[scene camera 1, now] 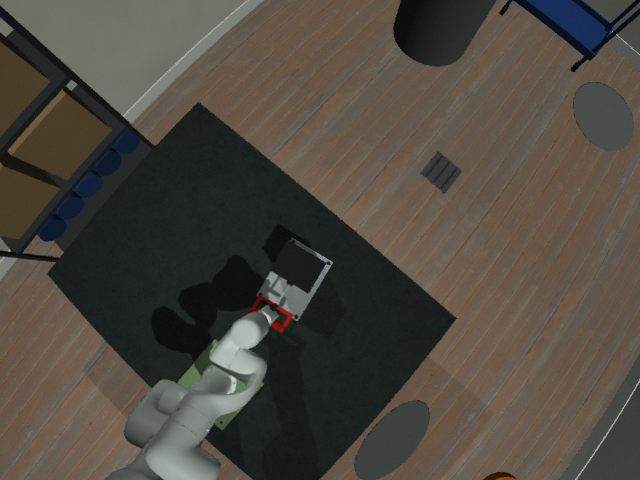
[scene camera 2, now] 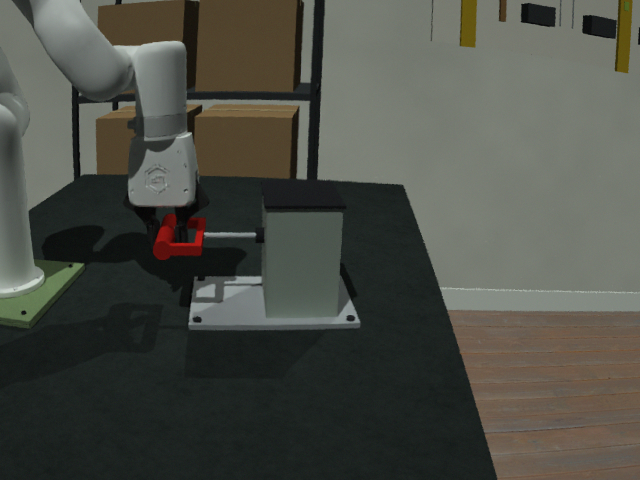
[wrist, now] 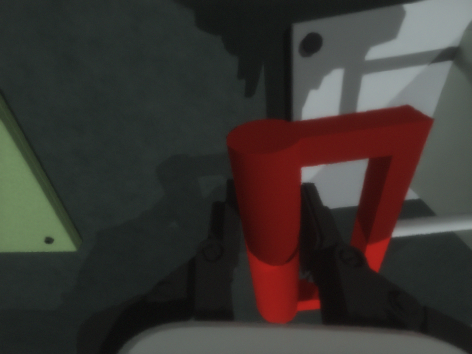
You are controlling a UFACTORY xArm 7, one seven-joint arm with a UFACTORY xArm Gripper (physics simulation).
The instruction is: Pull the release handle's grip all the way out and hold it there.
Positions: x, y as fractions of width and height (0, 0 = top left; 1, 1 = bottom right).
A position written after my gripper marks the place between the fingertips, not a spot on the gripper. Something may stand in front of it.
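Observation:
There's a base plate (scene camera 1: 0.46, 0.63), (wrist: 0.73, 0.18) that I can see. I can also see a red release handle grip (scene camera 2: 0.26, 0.52), (wrist: 0.56, 0.44), and you'd find my gripper (scene camera 2: 0.26, 0.52), (wrist: 0.56, 0.57) in view too.

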